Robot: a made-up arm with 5 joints.
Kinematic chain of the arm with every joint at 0, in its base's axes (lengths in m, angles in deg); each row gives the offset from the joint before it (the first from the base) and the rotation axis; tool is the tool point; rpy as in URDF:
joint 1: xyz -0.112 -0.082 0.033 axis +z
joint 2: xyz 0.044 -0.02 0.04 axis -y
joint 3: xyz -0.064 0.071 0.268 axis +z
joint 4: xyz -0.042 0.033 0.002 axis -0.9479 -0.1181 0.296
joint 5: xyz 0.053 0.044 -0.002 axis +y
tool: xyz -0.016 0.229 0.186 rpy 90 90 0
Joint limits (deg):
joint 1: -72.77..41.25
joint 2: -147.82..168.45
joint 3: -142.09..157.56
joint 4: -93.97..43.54
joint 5: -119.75..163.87
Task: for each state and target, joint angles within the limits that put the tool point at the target. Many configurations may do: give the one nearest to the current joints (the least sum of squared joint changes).
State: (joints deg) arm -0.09 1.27 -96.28 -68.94 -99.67
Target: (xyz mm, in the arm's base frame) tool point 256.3 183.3 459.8
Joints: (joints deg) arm 18.67 -34.72 -84.27 -71.57 -92.01
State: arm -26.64 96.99 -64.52 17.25 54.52
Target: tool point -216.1 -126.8 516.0
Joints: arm -12.31 51.27 -84.12 1.61 54.08
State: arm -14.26 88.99 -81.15 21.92 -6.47
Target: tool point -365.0 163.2 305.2
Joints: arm -13.70 97.76 -81.90 27.16 -7.46
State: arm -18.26 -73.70 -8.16 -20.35 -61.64
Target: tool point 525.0 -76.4 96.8
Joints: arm -24.35 -98.23 -11.91 -36.50 -47.86
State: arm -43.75 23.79 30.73 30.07 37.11
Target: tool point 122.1 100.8 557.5
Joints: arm -51.14 13.58 0.26 -15.53 38.82
